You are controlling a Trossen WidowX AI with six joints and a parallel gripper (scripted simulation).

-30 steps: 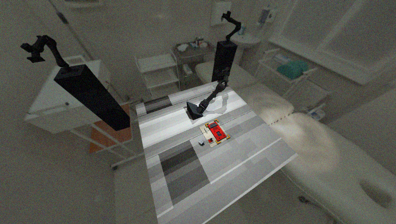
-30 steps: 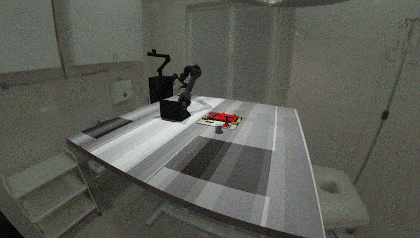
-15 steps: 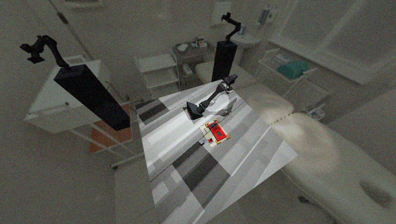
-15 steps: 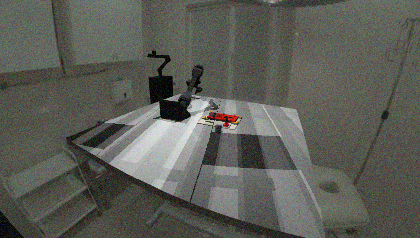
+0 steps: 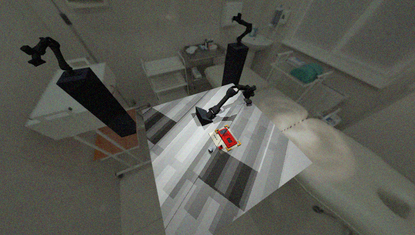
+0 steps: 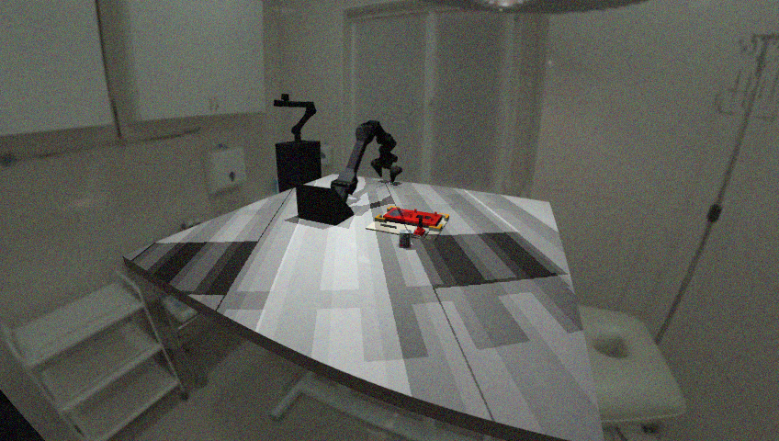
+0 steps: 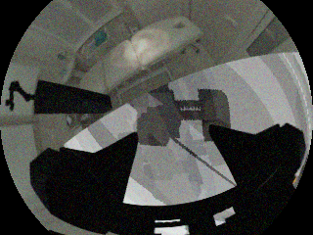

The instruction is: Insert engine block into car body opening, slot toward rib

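Right now the grey engine block is 700 mm to the right of my gripper tip, 430 mm ahead of it and 10 mm above it.
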